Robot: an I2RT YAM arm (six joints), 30 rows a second.
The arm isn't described. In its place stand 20 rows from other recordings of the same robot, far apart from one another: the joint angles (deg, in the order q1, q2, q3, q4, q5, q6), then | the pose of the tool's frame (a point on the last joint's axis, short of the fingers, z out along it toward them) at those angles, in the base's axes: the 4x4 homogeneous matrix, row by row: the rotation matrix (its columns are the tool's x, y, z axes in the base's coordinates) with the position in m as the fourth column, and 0 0 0 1 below.
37.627, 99.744, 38.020, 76.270, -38.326, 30.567 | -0.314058, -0.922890, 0.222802, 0.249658; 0.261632, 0.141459, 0.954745, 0.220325; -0.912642, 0.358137, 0.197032, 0.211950; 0, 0, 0, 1
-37.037, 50.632, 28.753, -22.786, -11.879, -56.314 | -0.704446, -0.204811, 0.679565, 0.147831; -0.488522, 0.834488, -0.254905, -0.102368; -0.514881, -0.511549, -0.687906, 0.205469; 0, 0, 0, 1
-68.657, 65.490, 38.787, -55.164, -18.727, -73.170 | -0.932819, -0.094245, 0.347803, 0.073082; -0.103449, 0.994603, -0.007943, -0.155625; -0.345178, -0.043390, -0.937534, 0.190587; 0, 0, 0, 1
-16.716, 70.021, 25.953, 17.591, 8.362, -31.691 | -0.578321, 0.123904, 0.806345, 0.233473; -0.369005, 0.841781, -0.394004, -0.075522; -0.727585, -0.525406, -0.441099, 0.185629; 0, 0, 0, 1
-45.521, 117.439, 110.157, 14.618, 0.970, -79.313 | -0.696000, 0.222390, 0.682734, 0.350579; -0.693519, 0.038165, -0.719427, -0.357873; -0.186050, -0.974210, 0.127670, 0.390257; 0, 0, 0, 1
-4.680, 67.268, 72.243, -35.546, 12.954, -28.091 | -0.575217, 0.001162, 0.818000, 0.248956; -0.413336, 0.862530, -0.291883, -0.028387; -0.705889, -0.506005, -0.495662, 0.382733; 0, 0, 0, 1
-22.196, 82.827, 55.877, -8.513, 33.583, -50.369 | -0.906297, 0.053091, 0.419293, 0.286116; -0.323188, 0.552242, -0.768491, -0.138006; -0.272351, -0.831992, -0.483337, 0.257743; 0, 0, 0, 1
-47.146, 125.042, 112.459, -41.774, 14.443, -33.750 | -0.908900, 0.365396, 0.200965, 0.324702; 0.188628, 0.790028, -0.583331, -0.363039; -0.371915, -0.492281, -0.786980, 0.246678; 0, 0, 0, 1
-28.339, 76.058, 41.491, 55.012, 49.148, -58.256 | -0.632789, 0.753017, 0.180396, 0.236600; -0.290722, -0.015117, -0.956688, -0.158198; -0.717675, -0.657827, 0.228485, 0.314109; 0, 0, 0, 1
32.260, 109.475, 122.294, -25.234, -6.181, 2.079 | -0.204161, -0.612576, 0.763589, 0.370398; -0.086216, 0.788239, 0.609300, 0.238327; -0.975133, 0.058562, -0.213741, 0.451741; 0, 0, 0, 1
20.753, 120.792, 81.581, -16.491, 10.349, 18.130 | -0.813175, -0.000922, 0.582018, 0.417778; 0.019218, 0.999411, 0.028434, 0.151468; -0.581702, 0.034307, -0.812678, 0.141828; 0, 0, 0, 1
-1.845, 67.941, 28.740, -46.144, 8.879, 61.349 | -0.438742, 0.895463, 0.075172, 0.157235; 0.881623, 0.445128, -0.156850, -0.010562; -0.173915, -0.002543, -0.984757, 0.141009; 0, 0, 0, 1
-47.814, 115.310, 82.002, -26.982, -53.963, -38.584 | -0.559951, -0.233383, 0.794977, 0.301780; 0.071479, 0.942322, 0.326987, -0.290112; -0.825437, 0.239921, -0.510972, 0.185302; 0, 0, 0, 1
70.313, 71.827, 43.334, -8.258, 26.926, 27.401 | -0.509041, -0.544009, 0.667032, 0.104901; -0.204706, 0.829229, 0.520071, 0.245334; -0.836046, 0.128192, -0.533474, 0.236920; 0, 0, 0, 1
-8.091, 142.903, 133.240, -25.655, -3.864, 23.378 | -0.491253, 0.306038, 0.815482, 0.566176; 0.469711, 0.881522, -0.047864, -0.078065; -0.733513, 0.359528, -0.576800, 0.227447; 0, 0, 0, 1
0.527, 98.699, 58.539, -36.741, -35.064, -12.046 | -0.923751, -0.337948, 0.180211, 0.309038; -0.179325, 0.797413, 0.576173, 0.023296; -0.338419, 0.499924, -0.797213, 0.161858; 0, 0, 0, 1
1.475, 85.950, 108.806, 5.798, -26.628, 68.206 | -0.208467, -0.599616, 0.772659, 0.296166; 0.824948, 0.316562, 0.468240, 0.023587; -0.525359, 0.735017, 0.428659, 0.578037; 0, 0, 0, 1
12.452, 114.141, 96.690, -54.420, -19.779, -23.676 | -0.727129, -0.652639, 0.212948, 0.400822; -0.547538, 0.738449, 0.393567, 0.100845; -0.414109, 0.169577, -0.894292, 0.236015; 0, 0, 0, 1
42.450, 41.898, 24.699, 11.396, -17.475, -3.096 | -0.027819, -0.867003, 0.497526, 0.127580; -0.095265, 0.497753, 0.862071, 0.131190; -0.995063, -0.023415, -0.096442, 0.263760; 0, 0, 0, 1
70.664, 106.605, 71.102, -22.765, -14.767, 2.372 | -0.320971, -0.944339, -0.072118, 0.119498; -0.793839, 0.226724, 0.564283, 0.367953; -0.516524, 0.238369, -0.822425, 0.180838; 0, 0, 0, 1
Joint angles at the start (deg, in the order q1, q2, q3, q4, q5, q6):
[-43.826 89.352 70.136 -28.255 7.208 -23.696]
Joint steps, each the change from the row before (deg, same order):
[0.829 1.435 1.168 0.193 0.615 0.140]
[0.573 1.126 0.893 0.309 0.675 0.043]
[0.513 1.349 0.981 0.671 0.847 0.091]
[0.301 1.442 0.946 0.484 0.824 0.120]
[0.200 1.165 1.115 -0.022 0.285 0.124]
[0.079 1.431 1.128 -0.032 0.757 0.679]
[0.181 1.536 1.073 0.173 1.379 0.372]
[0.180 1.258 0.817 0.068 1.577 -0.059]
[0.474 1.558 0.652 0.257 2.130 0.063]
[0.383 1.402 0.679 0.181 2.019 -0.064]
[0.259 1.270 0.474 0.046 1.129 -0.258]
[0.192 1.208 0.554 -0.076 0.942 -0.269]
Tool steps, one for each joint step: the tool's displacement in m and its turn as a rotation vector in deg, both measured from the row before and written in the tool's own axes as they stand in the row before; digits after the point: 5 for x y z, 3 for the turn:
[-0.00567 0.00328 0.00461 0.053 0.016 -0.476]
[-0.00435 0.00210 0.00377 0.318 -0.009 -0.364]
[-0.00485 0.00168 0.00496 0.600 -0.129 -0.235]
[-0.00361 0.00106 0.00589 0.579 0.222 -0.100]
[-0.00375 0.00038 0.00386 0.119 0.100 -0.033]
[-0.00287 -0.00003 0.00567 0.525 0.566 0.559]
[-0.00286 0.00060 0.00641 1.066 0.714 0.181]
[-0.00188 0.00083 0.00539 1.224 0.857 -0.276]
[-0.00157 0.00353 0.00722 1.481 1.178 -0.450]
[-0.00165 0.00293 0.00619 1.475 1.066 -0.502]
[-0.00060 0.00323 0.00606 0.645 0.963 -0.688]
[-0.00075 0.00274 0.00557 0.513 0.902 -0.657]

